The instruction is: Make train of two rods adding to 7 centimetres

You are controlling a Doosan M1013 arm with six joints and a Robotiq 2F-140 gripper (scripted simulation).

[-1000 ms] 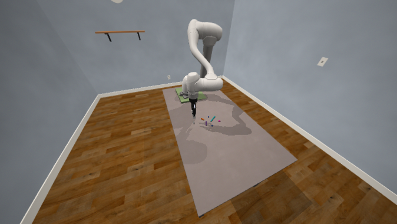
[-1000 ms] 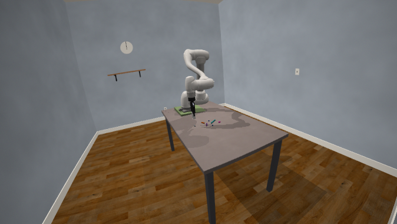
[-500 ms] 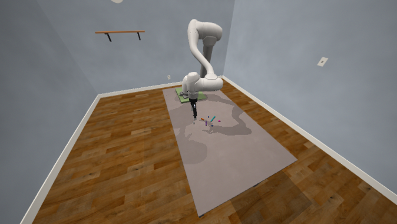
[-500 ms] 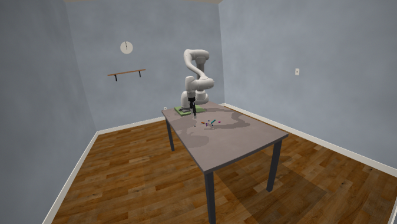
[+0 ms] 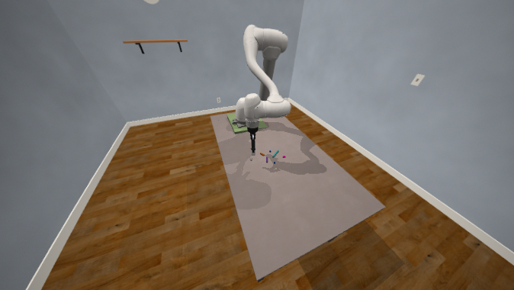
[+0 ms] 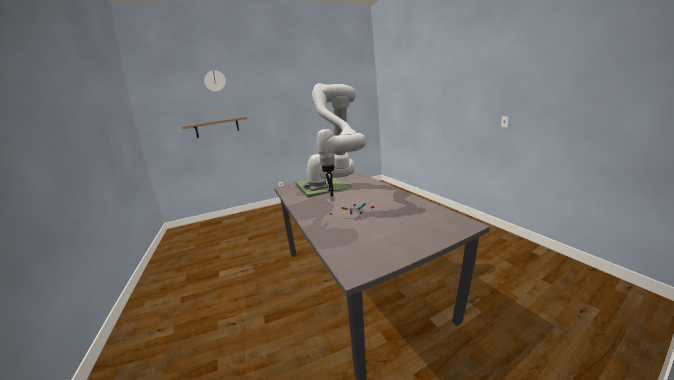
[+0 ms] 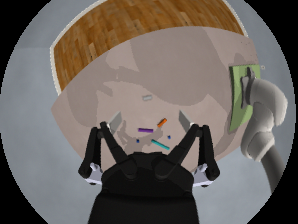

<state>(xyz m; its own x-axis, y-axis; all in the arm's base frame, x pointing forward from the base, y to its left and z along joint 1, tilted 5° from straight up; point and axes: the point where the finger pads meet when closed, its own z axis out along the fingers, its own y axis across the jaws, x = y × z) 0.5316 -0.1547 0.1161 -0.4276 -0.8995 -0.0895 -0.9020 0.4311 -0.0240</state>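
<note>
Right now the orange rod is 9 cm to the left of my hand and 12 cm below it. Round my hand: purple rod (7 cm ahead, 9 cm to the left, 12 cm below); then blue rod (17 cm to the left, 12 cm below); then grey rod (2 cm to the right, 12 cm below).
</note>
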